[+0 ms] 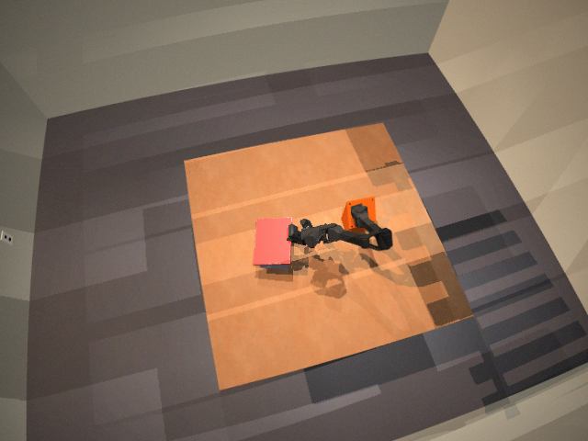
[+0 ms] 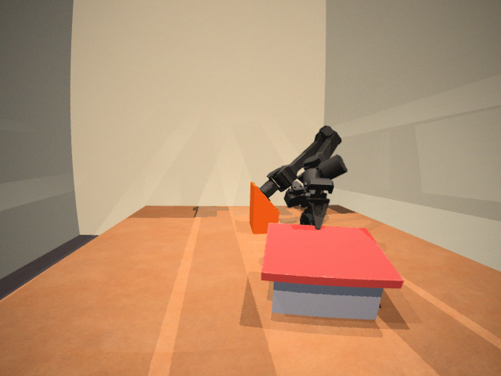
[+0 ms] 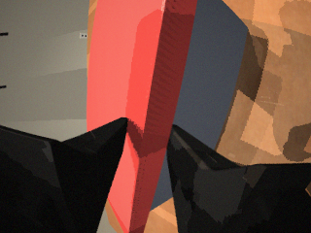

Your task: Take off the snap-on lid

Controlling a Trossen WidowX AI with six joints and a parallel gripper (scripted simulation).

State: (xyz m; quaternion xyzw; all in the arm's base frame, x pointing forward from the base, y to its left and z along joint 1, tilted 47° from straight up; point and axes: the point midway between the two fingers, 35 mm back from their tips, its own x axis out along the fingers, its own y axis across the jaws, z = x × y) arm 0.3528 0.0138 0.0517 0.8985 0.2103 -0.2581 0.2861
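The red lid lies 7 cm ahead of my gripper tip, 2 cm to the right of it and 1 cm below it. The rest, counted from my gripper tip: grey storage box 7 cm below, 7 cm ahead, 2 cm to the right.
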